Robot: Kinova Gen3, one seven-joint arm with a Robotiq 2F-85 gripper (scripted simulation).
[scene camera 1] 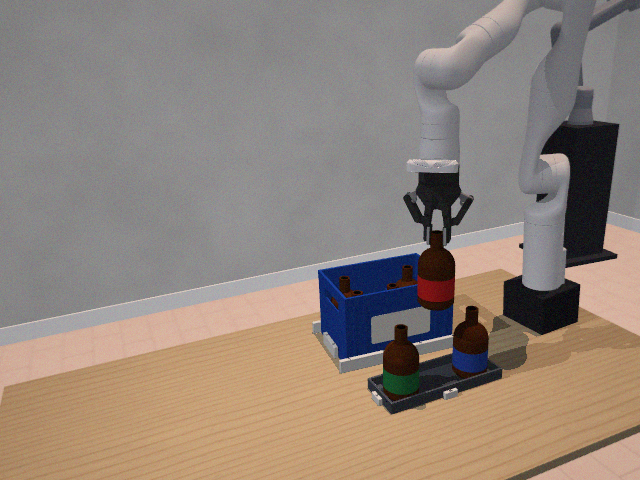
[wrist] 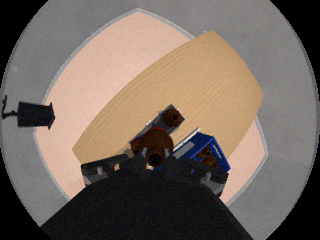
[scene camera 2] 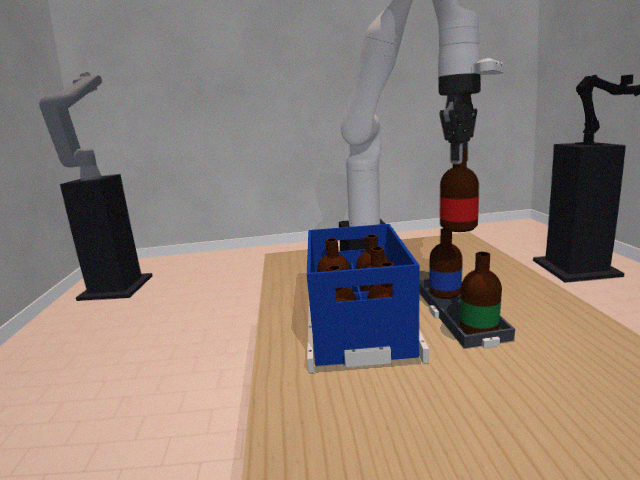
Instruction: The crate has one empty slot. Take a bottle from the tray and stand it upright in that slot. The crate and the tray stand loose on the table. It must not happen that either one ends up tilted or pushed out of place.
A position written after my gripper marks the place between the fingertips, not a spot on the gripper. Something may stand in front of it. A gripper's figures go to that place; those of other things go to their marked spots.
Scene:
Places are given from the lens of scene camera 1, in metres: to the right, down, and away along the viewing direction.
my gripper [scene camera 1: 437, 244]: 0.23, 0.01, 1.07
red-label bottle [scene camera 1: 436, 266]: 0.23, 0.05, 1.05
blue crate [scene camera 1: 363, 324]: 0.10, 0.19, 1.22
dark tray [scene camera 1: 436, 374]: 0.26, 0.29, 1.20
The marked spots on the red-label bottle and the blue crate are 0.25 m apart.

